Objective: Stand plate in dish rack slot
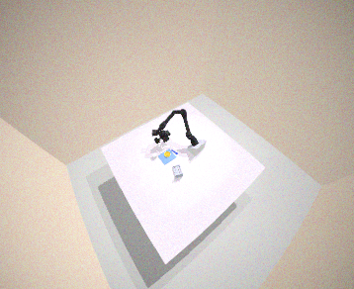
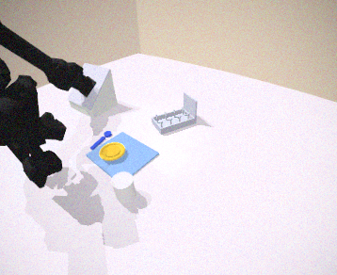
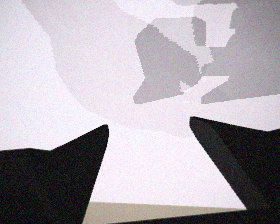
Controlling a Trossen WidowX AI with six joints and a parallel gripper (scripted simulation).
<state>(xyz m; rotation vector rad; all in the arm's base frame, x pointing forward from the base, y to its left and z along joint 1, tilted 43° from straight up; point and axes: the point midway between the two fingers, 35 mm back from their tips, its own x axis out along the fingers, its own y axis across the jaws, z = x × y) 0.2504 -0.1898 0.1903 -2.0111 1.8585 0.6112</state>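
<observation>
The yellow plate lies 19 cm to the left of my gripper tip, 5 cm ahead of it and 2 cm below it. Round my gripper tip: blue mat (20 cm to the left, 6 cm ahead, 3 cm below); then white round cup (17 cm ahead, 14 cm to the left, 1 cm below); then grey dish rack (41 cm to the left, 6 cm ahead, 1 cm below).
</observation>
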